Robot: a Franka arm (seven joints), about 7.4 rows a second.
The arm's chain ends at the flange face. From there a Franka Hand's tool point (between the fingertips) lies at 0.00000 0.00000 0.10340 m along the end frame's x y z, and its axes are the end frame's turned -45 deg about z.
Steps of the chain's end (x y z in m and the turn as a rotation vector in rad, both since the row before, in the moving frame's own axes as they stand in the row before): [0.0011 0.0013 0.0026 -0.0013 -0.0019 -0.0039]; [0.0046 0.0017 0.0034 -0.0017 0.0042 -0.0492]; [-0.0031 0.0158 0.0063 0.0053 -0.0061 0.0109]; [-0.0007 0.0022 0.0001 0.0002 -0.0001 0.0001]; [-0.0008 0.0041 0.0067 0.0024 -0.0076 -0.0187]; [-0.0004 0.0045 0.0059 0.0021 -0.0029 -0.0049]
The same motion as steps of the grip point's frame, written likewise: [-0.0004 0.0017 0.0026 0.0004 -0.0023 -0.0039]; [0.0022 0.0049 0.0034 -0.0042 0.0018 -0.0492]; [-0.0134 0.0081 0.0063 0.0081 -0.0006 0.0109]; [-0.0020 0.0010 0.0001 0.0002 0.0001 0.0001]; [-0.0039 0.0016 0.0067 0.0071 -0.0037 -0.0187]; [-0.0035 0.0025 0.0059 0.0035 -0.0006 -0.0049]
